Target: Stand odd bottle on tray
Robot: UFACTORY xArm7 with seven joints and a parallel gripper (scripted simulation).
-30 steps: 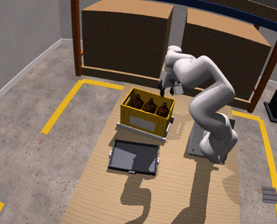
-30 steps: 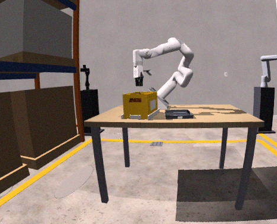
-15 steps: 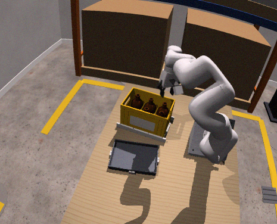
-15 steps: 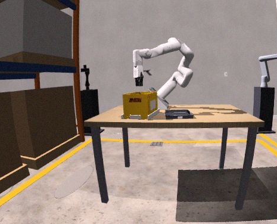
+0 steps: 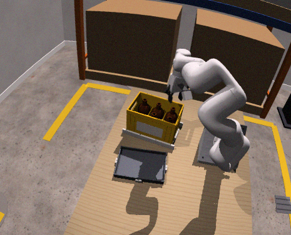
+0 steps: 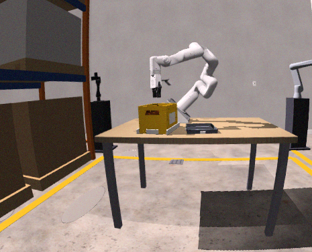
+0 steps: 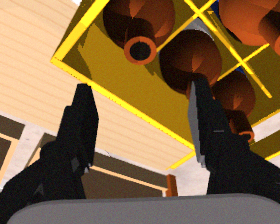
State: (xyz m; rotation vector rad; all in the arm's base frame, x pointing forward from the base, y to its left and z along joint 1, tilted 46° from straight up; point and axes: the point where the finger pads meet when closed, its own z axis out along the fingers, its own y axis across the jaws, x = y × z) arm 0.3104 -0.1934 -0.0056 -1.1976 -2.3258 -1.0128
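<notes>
The yellow crate lies 9 cm ahead of my hand, 3 cm to the left of it and 15 cm below it. Round my hand: dark grey tray (10 cm ahead, 31 cm to the left, 22 cm below).
</notes>
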